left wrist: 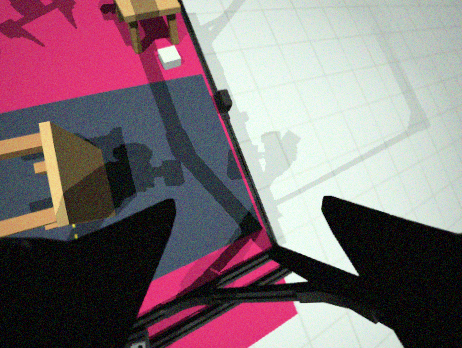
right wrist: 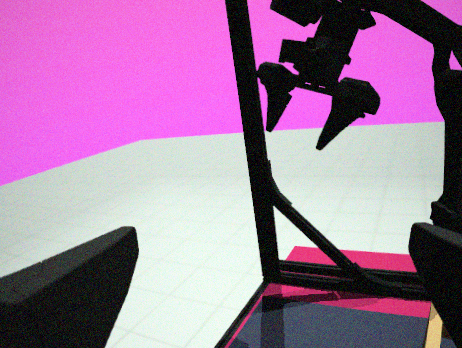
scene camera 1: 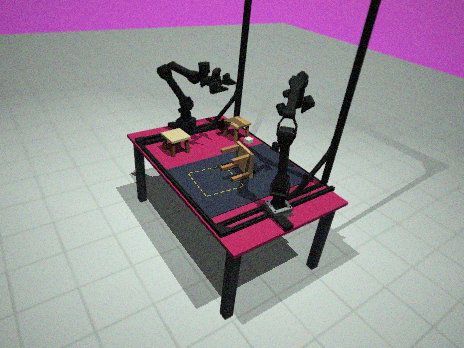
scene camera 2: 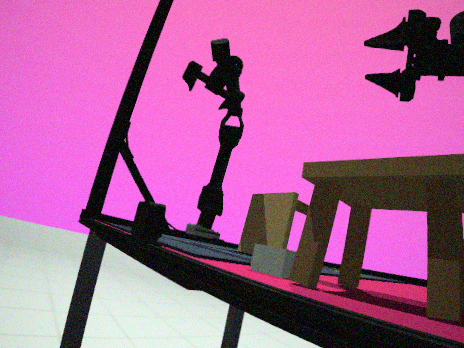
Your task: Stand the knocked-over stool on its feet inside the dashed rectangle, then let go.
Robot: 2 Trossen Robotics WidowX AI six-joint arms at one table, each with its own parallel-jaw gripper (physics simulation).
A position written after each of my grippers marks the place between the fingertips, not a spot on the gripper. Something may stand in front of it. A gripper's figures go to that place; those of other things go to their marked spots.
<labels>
My left gripper [scene camera 2: 204,99]: 0.77 m from the lens. My right gripper [scene camera 2: 364,61] is 0.63 m from the lens. A small white block [scene camera 2: 274,261] is 0.30 m from the lens.
</labels>
